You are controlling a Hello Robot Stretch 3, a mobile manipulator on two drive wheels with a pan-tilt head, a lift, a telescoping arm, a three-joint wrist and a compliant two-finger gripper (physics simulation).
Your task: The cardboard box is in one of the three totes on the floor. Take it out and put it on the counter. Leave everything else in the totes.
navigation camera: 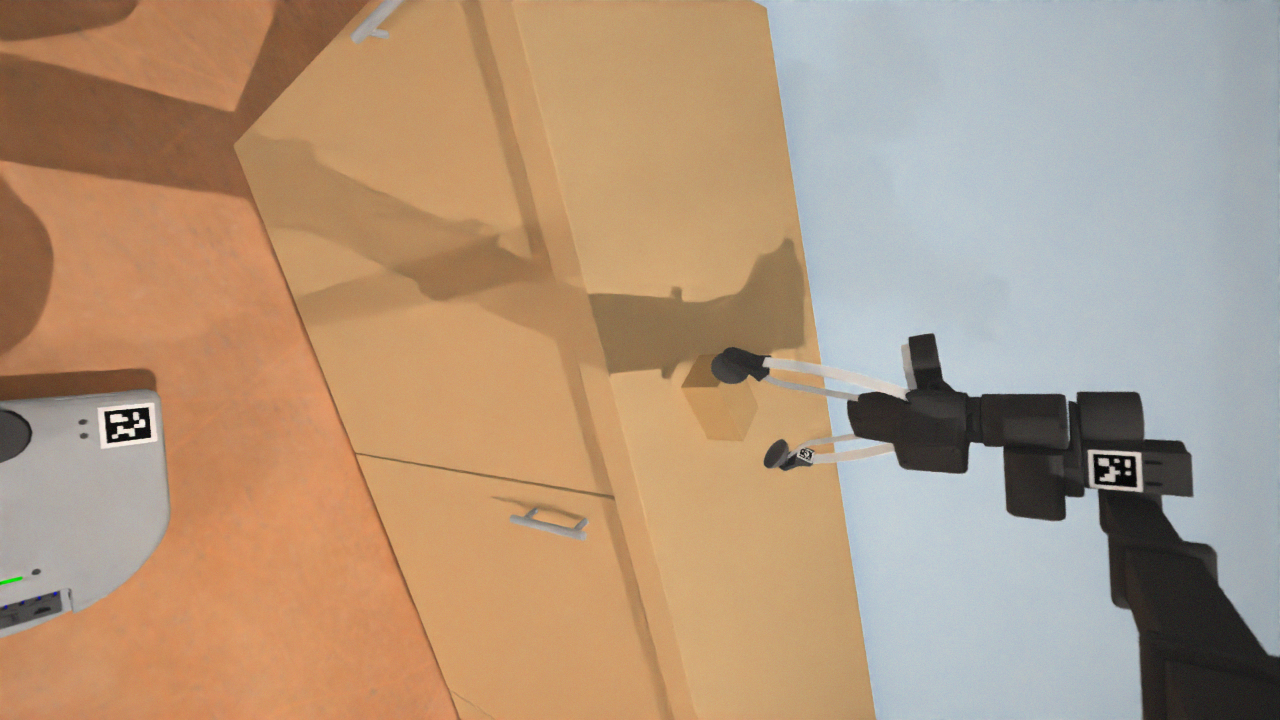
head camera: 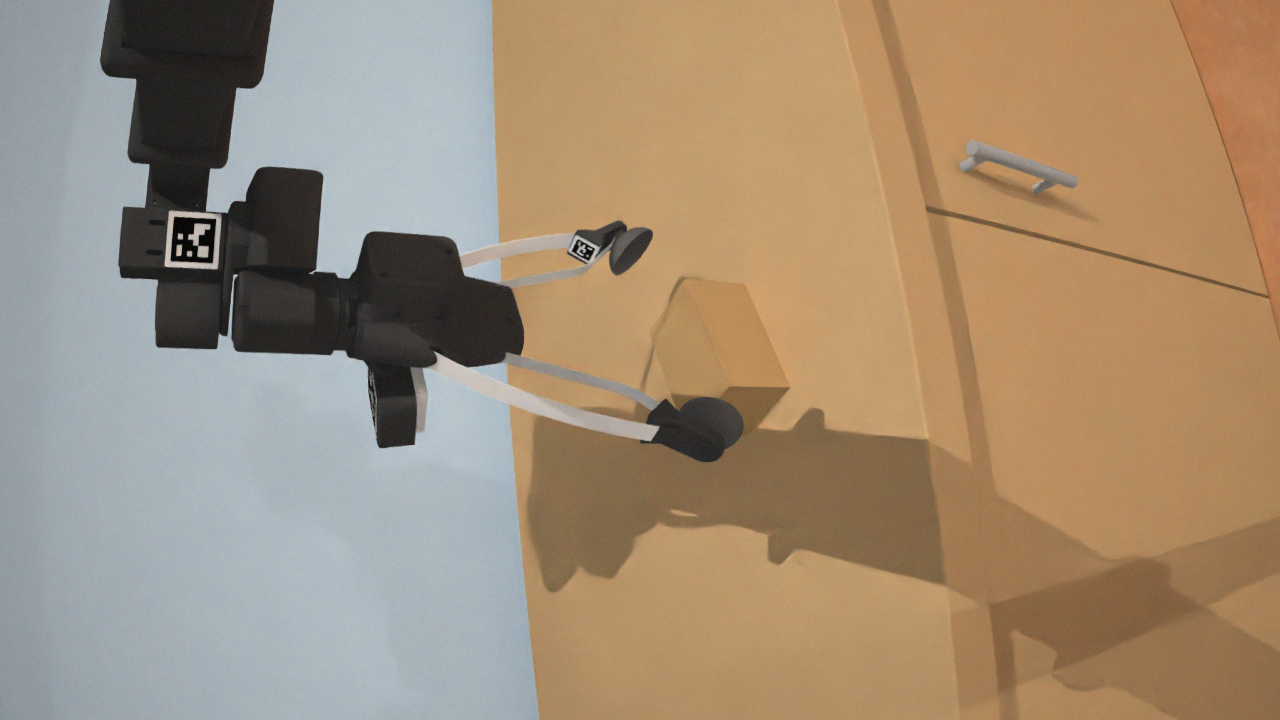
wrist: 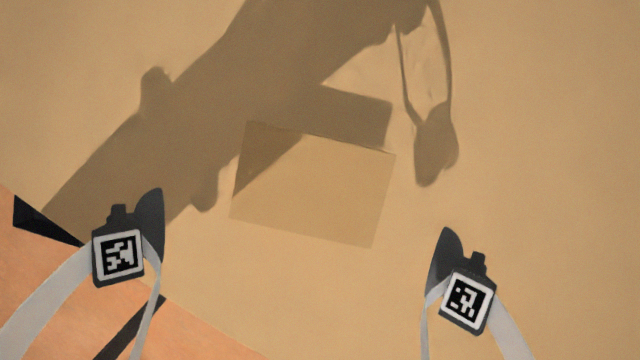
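The plain tan cardboard box sits on the tan counter. My gripper is open, with its two fingertips wide apart and nothing held between them. In the wrist view the box lies beyond the fingertips, between their lines, with counter surface showing on both sides of it. In the head view one fingertip covers a lower corner of the box. The arm's shadow falls across the counter and a corner of the box. The totes do not show in these views.
The counter's cabinet front has a grey handle, and another handle shows at the top of the navigation view. My base stands on the orange floor in front. A pale blue surface borders the counter's far edge.
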